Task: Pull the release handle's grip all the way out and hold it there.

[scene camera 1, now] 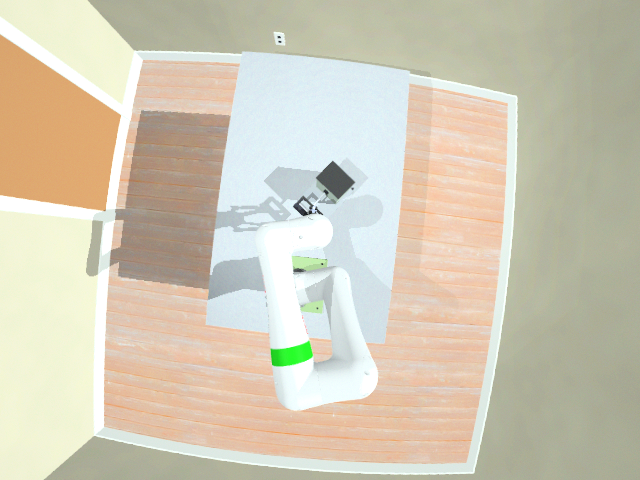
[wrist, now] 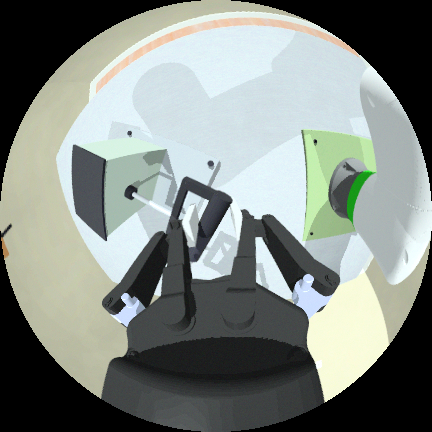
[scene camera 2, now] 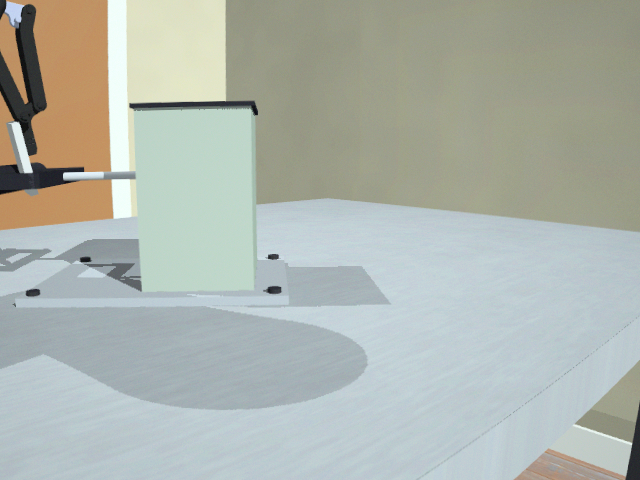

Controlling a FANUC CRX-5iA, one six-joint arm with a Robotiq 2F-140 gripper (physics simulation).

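Observation:
The release handle's grip is a black rectangular frame (scene camera 1: 301, 207) (scene camera 2: 12, 178) (wrist: 216, 216) on a pale rod (scene camera 2: 90, 175) (wrist: 152, 204) that comes out of the side of a pale green box (scene camera 2: 196, 201) (wrist: 132, 175) with a dark lid. A length of rod shows between the box and the grip. My gripper (wrist: 213, 209) is shut on the grip's thick outer bar, with one white fingertip pad inside the frame and the other on its outer side. In the scene camera 2 view parts of the gripper and grip are cut off at the left edge. In the scene camera 1 view the arm hides most of the gripper.
The box stands on a pale base plate (scene camera 2: 175, 299) with dark bolts, on a light grey table (scene camera 1: 320, 113) (scene camera 2: 465, 289). The arm's light green mounting plate (scene camera 1: 315, 262) (wrist: 316, 190) is on the same table. A wall with a socket (scene camera 1: 279, 38) is behind the table.

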